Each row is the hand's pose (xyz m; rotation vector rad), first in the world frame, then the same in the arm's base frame.
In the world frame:
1: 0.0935 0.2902 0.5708 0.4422 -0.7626 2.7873
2: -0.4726 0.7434 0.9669 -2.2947 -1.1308 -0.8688
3: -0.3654 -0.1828 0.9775 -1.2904 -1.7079 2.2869
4: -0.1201 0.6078 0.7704 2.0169 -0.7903 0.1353
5: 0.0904 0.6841 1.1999 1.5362 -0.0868 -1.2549
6: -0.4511 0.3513 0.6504 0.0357 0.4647 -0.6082
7: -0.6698 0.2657 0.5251 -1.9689 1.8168 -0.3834
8: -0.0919 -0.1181 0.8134 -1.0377 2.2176 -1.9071
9: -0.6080 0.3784 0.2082 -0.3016 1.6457 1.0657
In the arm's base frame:
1: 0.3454 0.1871 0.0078 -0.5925 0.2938 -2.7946
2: -0.3943 0.3556 0.3353 -1.9754 -1.8120 -0.5395
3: 0.1760 -0.3546 0.5347 0.6716 1.5110 -2.0868
4: -0.0123 0.3830 0.1493 1.9652 -0.1876 0.5084
5: 0.1044 0.6472 0.5381 1.2451 0.1814 -0.7823
6: -0.1556 -0.0263 0.1083 -0.3009 0.3862 -0.1181
7: -0.2912 -0.2371 0.0186 -2.5129 1.1983 -0.4136
8: 0.3851 -0.1950 0.3430 -1.4885 1.5109 -1.9047
9: -0.2794 -0.1798 -0.3183 -0.9400 1.7354 1.2756

